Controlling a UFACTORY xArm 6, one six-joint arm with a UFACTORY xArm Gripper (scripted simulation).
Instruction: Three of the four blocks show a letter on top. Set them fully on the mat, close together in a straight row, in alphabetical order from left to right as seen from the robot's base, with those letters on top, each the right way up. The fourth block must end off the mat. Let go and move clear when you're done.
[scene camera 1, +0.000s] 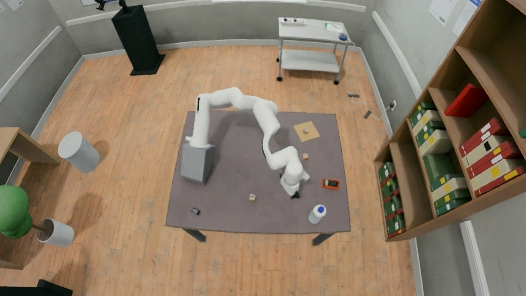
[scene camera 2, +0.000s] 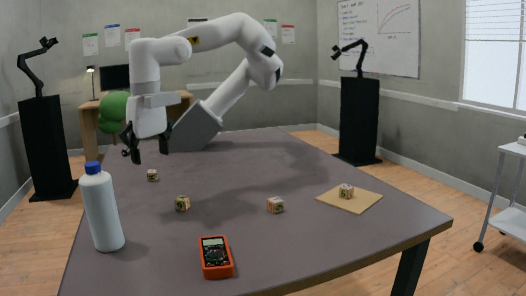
Labels:
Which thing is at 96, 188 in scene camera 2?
A white bottle.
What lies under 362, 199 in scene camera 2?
A tan mat.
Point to the gripper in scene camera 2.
150, 159

